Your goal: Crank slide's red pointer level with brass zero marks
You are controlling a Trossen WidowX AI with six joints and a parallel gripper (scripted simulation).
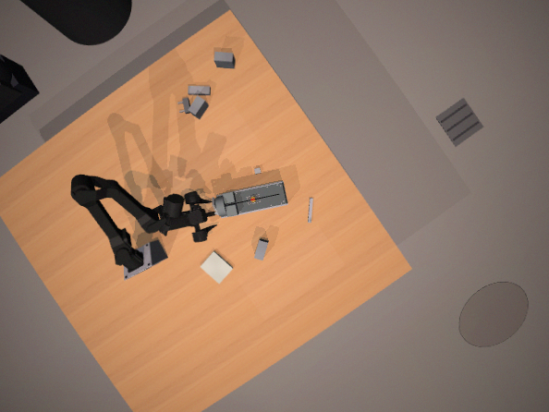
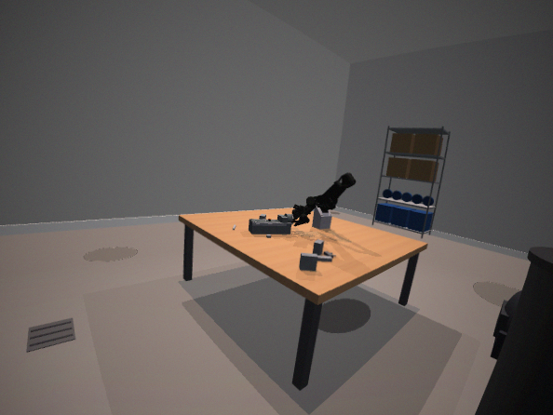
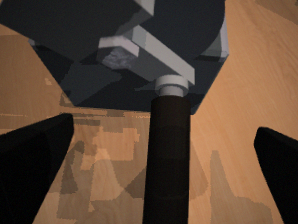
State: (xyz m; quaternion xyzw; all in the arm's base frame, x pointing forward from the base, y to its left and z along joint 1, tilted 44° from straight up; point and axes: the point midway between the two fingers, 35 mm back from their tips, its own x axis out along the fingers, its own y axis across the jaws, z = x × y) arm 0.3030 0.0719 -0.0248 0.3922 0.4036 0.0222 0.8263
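Now: gripper tip 2 cm past the dark crank handle and 2 cm below it. Round my gripper tip: red pointer: 16 cm ahead, 3 cm to the right, 3 cm above; white square plate: 10 cm behind, 19 cm to the right, 4 cm below; small grey cube: 23 cm ahead, 7 cm to the left, 4 cm below.
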